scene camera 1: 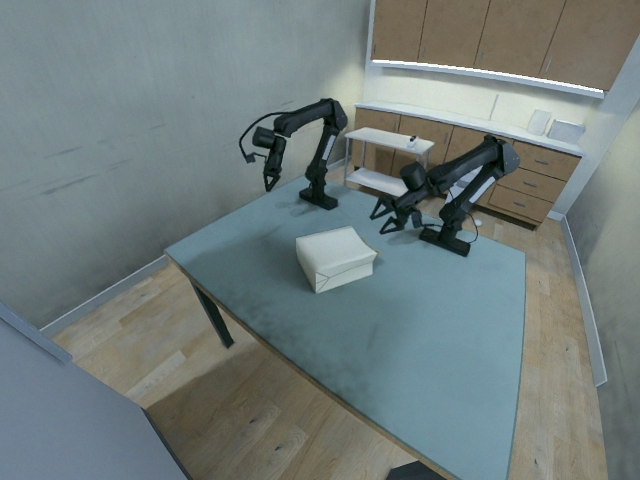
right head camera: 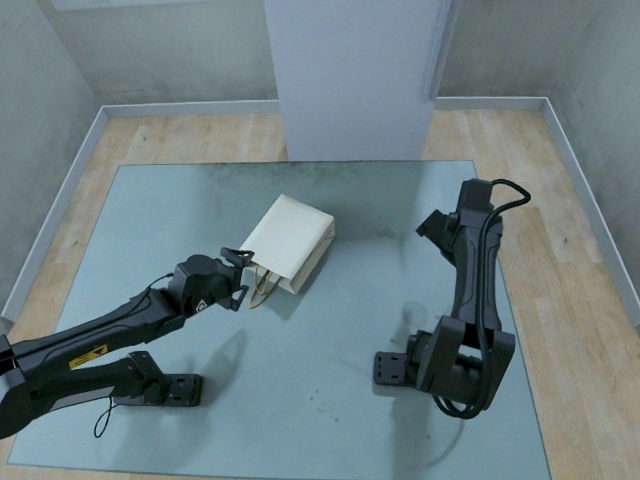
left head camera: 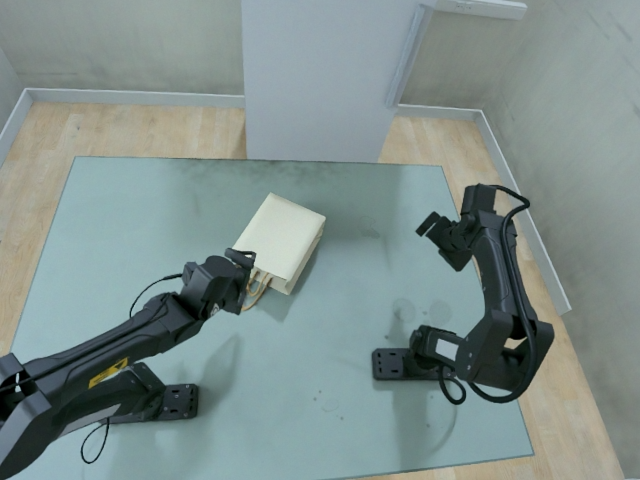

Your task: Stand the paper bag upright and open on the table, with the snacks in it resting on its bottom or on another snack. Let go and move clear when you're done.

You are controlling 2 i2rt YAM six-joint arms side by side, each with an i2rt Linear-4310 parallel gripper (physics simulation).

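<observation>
A cream paper bag (left head camera: 281, 235) (right head camera: 289, 236) (scene camera 1: 333, 248) lies on its side on the table (left head camera: 330, 361) (right head camera: 310, 356) (scene camera 1: 439, 320). In both head camera views its mouth end and brown handles (left head camera: 264, 281) (right head camera: 265, 289) point toward the lower left. Its bottom points to the upper right. No snacks show; the inside of the bag is hidden. My left gripper (left head camera: 247, 283) (right head camera: 250, 271) (scene camera 1: 376, 224) is open and empty, above and beside the mouth end near the handles. My right gripper (left head camera: 437, 251) (scene camera 1: 269, 187) is open and empty, raised well to the right of the bag in the head views.
A pale grey panel (left head camera: 315, 77) (right head camera: 356, 77) stands beyond the table's far edge. A wall (left head camera: 584, 129) rises to the right. In the scene view, a white shelf cart (scene camera 1: 382, 137) and wooden cabinets stand behind the arms.
</observation>
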